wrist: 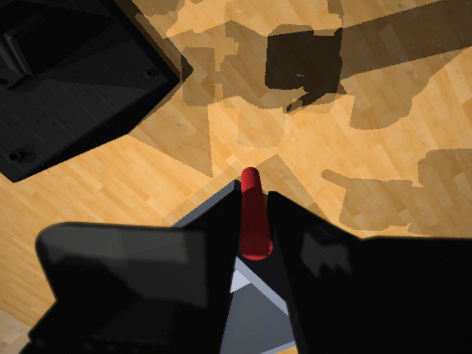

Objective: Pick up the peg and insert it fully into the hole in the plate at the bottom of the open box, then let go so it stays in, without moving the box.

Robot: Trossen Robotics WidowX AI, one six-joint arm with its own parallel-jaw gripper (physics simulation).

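Frame: origin at the arm's base, x ahead, y left, z up, level; centimetres.
Where they show: gripper, fingertip midpoint: [254,198].
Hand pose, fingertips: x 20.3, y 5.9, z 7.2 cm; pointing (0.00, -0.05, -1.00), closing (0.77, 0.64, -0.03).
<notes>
Things, the pixels of their top centre, and the offset from my fingertips. Level surfaces: height alone.
- red peg, middle of its top: [254,249] dx +0.6, dy -0.8, dz +2.5 cm
- grey open box, middle of its top: [218,326] dx +10.1, dy -15.7, dz -4.2 cm
- wooden table top, its level: dz -18.0 cm
The red peg [256,215] is held between the fingers of my gripper [254,198], in the middle of the wrist view. The gripper is shut on it. The peg's near round end faces the camera and its far end reaches past the fingertips. The grey open box [265,289] lies below the gripper. Part of it shows in the gap between the fingers, and a strip of its edge shows left of the fingertips. The fingers hide most of the box, and the hole in the plate does not show.
A large black block-like base [90,107] with screw holes stands at the upper left. The wooden table top [125,195] carries several overlapping shadows, darkest at the upper middle.
</notes>
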